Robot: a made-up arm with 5 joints.
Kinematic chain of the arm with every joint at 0, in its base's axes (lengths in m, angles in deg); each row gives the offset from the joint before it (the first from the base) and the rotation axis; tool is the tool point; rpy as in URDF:
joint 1: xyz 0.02 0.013 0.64 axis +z
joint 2: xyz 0 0.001 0.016 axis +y
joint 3: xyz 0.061 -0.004 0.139 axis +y
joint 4: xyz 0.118 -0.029 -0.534 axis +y
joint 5: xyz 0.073 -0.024 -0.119 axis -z
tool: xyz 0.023 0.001 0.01 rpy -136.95 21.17 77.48
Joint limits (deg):
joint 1: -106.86..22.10
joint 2: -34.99..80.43
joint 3: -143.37..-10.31
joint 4: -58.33..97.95
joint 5: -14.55..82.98
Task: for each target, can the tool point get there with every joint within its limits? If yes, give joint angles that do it. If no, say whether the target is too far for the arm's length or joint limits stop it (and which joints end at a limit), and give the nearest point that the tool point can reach.
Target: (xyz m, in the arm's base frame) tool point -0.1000 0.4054 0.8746
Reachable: no: joint limits stop it (at a limit: joint 2, joint 3, joint 4, joint 5) | nearest point -0.1028 0.4146 0.4172 | short by 0.458 m
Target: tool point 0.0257 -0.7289 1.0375
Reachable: yes | joints -83.77 24.52 -127.77 33.56 57.25
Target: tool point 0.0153 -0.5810 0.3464
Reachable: yes | joints -84.26 14.25 -59.92 73.49 23.00
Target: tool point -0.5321 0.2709 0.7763
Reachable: no: joint limits stop it (at a limit: joint 2, joint 3, joint 4) | nearest point -0.3741 0.1971 0.4134 | short by 0.403 m
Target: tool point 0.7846 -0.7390 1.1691
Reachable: no: too far | nearest point 0.5640 -0.5220 1.0211 | short by 0.343 m
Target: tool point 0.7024 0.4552 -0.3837
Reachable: no: too far | nearest point 0.5240 0.1645 0.0391 | short by 0.543 m
